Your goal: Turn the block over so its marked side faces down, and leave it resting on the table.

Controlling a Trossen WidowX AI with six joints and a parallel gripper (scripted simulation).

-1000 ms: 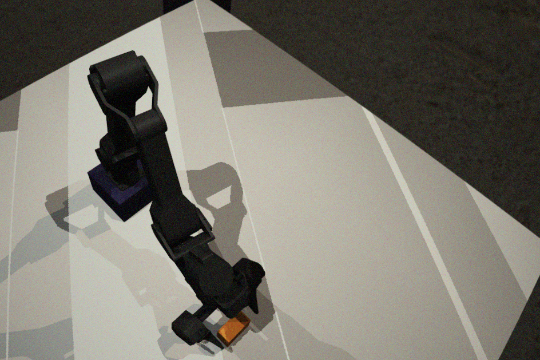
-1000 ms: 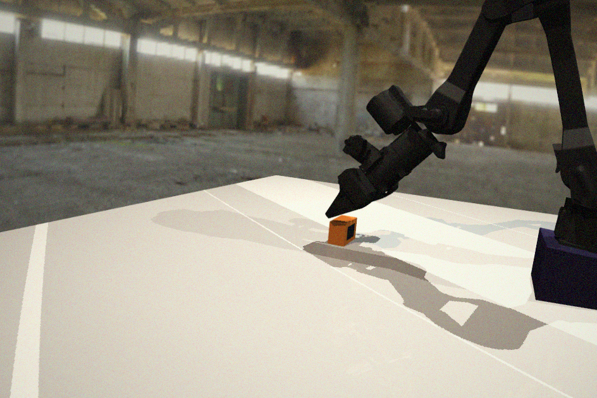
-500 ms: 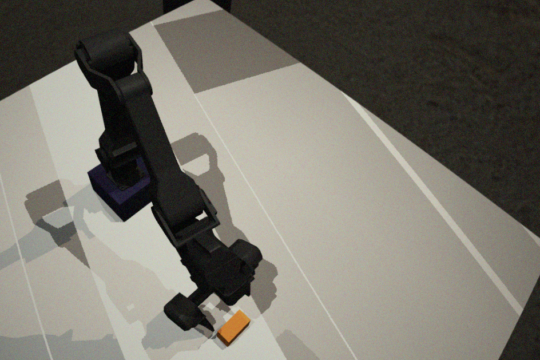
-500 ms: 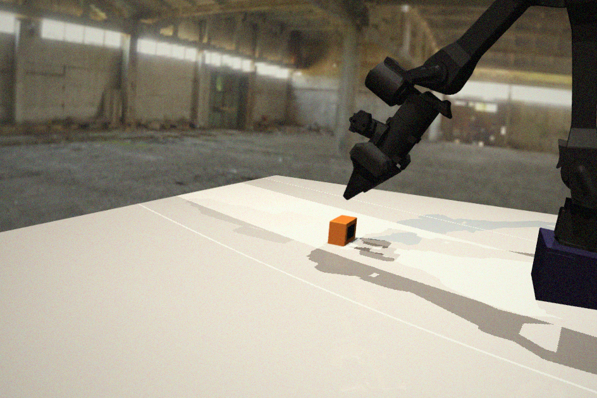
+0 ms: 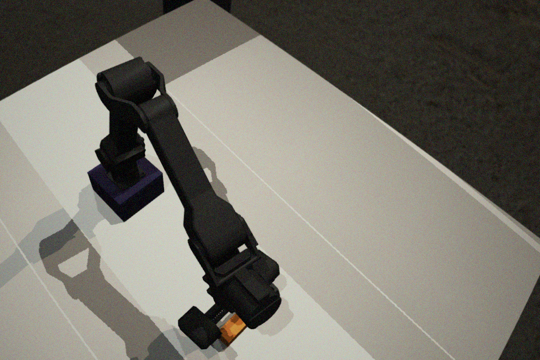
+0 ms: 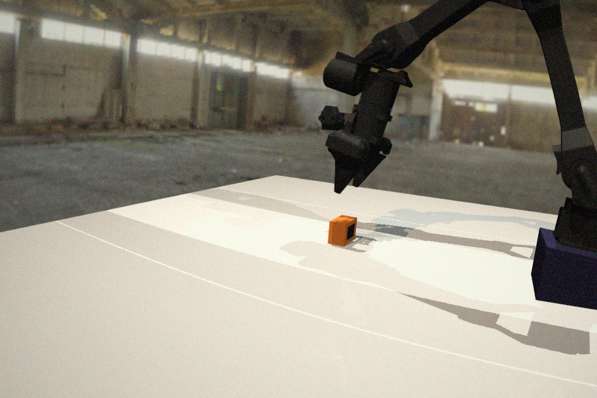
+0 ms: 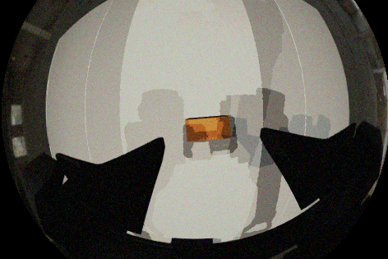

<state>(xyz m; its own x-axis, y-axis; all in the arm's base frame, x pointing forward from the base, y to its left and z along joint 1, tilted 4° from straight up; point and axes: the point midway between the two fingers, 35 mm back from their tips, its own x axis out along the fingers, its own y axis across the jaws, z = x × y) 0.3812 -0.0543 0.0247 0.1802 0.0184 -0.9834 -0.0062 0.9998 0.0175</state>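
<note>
Now: the orange block 70 mm below my gripper tip and 10 mm behind it.
</note>
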